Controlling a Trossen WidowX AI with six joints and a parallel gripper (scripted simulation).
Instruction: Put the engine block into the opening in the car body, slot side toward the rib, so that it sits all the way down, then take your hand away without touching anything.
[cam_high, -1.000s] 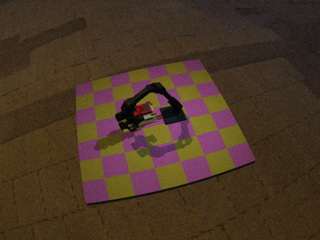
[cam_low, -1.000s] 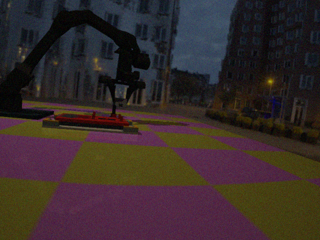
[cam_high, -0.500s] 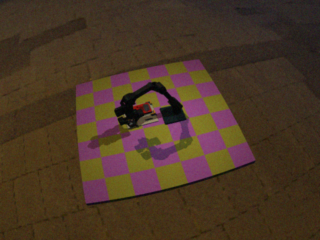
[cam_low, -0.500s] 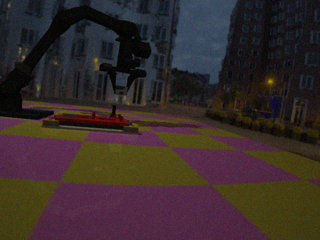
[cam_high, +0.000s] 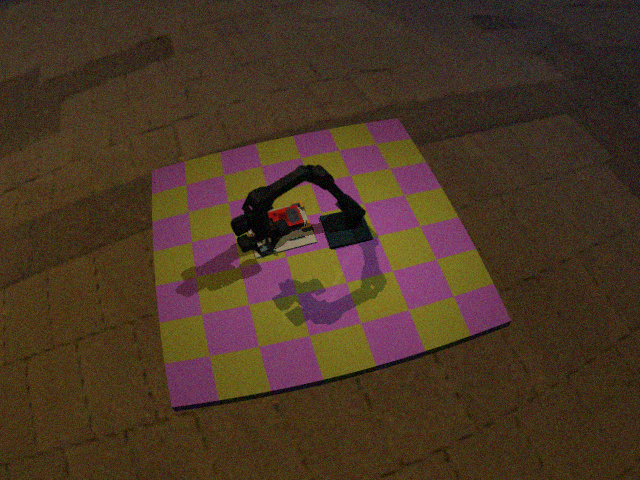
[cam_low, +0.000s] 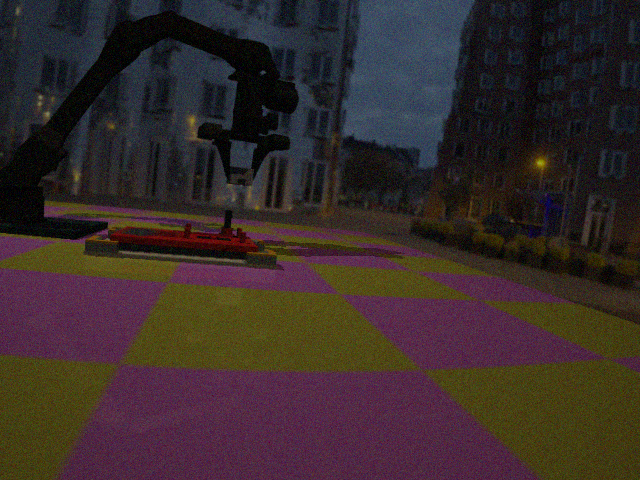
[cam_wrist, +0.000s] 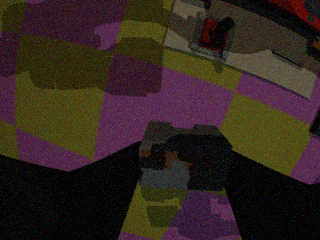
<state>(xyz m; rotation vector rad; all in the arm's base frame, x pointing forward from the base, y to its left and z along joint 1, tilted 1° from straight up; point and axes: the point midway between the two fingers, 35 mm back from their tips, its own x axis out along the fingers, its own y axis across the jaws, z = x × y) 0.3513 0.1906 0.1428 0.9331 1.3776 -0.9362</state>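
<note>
Right now the engine block is right at my gripper tip. From my gripper tip the other things lie so: fixture plate: 4 cm behind, 22 cm to the right, 11 cm below.
</note>
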